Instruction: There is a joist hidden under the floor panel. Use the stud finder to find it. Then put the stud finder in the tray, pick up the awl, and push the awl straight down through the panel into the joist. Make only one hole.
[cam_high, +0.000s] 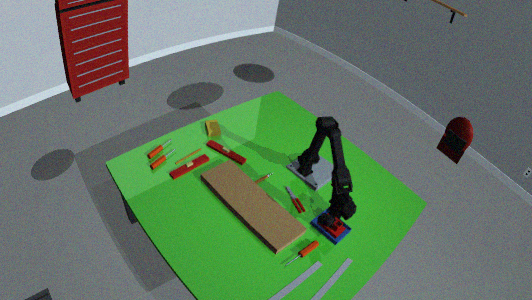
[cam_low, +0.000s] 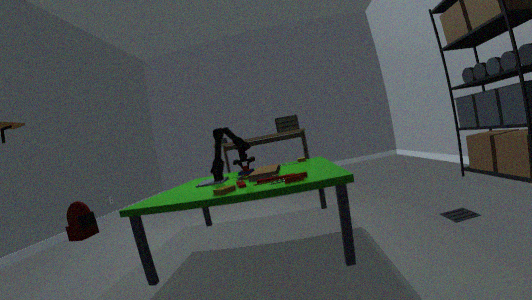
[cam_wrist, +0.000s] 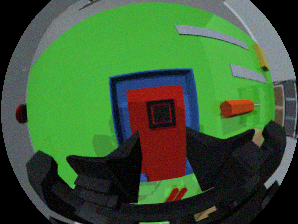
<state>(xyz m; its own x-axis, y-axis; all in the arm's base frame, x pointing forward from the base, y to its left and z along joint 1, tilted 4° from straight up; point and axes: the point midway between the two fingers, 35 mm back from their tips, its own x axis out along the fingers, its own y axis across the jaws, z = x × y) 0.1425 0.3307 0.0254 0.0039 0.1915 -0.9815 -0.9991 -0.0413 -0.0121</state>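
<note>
The blue tray lies 2 cm below my gripper tip and 1 cm to the right of it. From my gripper tip the other things lie so: stud finder 2 cm above, 1 cm to the left; then awl 42 cm to the right, 4 cm ahead, 2 cm below.
</note>
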